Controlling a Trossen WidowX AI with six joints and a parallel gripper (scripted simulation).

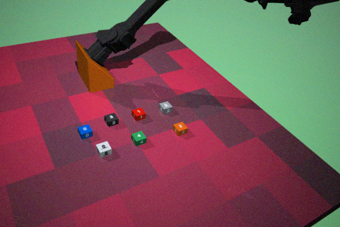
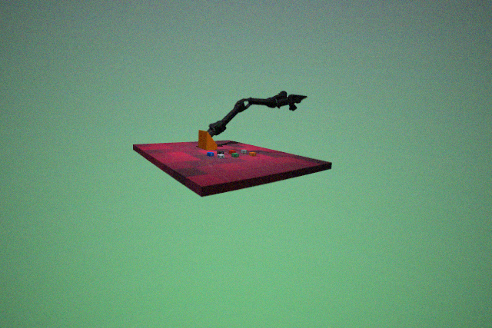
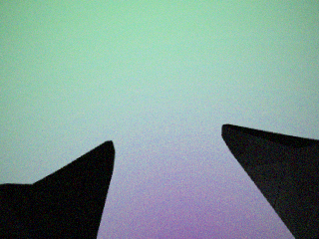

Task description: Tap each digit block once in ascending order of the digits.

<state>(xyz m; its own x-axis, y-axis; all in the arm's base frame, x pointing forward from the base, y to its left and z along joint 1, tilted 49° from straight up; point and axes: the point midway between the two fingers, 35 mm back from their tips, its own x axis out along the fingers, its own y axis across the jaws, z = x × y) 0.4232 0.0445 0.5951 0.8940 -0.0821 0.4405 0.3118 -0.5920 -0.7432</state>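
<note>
The blue block 0 is 240 mm behind my gripper tip, 620 mm to the right of it and 400 mm below it. Round my gripper tip: red block 1: 240 mm behind, 450 mm to the right, 400 mm below; orange block 2: 120 mm behind, 370 mm to the right, 400 mm below; grey block: 230 mm behind, 360 mm to the right, 400 mm below.
</note>
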